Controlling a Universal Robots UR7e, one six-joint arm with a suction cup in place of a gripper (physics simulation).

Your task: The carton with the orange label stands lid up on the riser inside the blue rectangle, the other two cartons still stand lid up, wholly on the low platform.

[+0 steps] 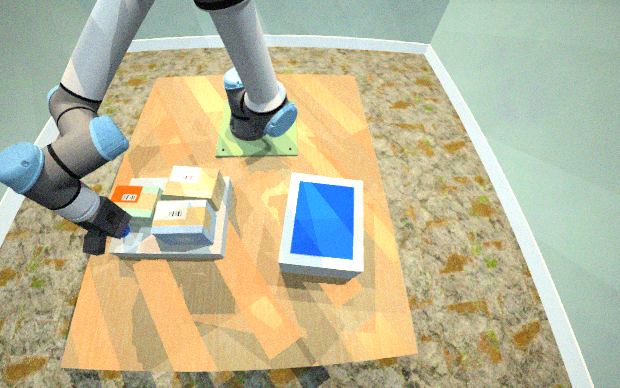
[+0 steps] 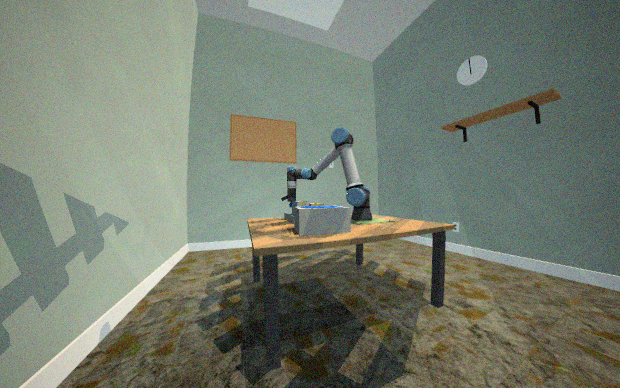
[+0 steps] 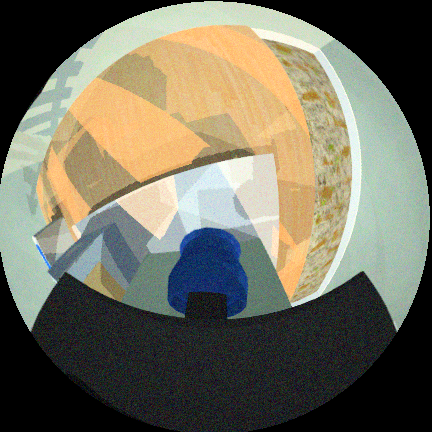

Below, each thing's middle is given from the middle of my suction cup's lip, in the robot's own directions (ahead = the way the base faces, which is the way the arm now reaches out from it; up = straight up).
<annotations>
I see the carton with orange label (image 1: 140, 202) 80 mm behind my suction cup, 10 mm to the left of it and 20 mm below it. The rest, counted from my suction cup: riser with blue rectangle (image 1: 322, 235) 120 mm behind, 520 mm to the left, 50 mm below.
</annotations>
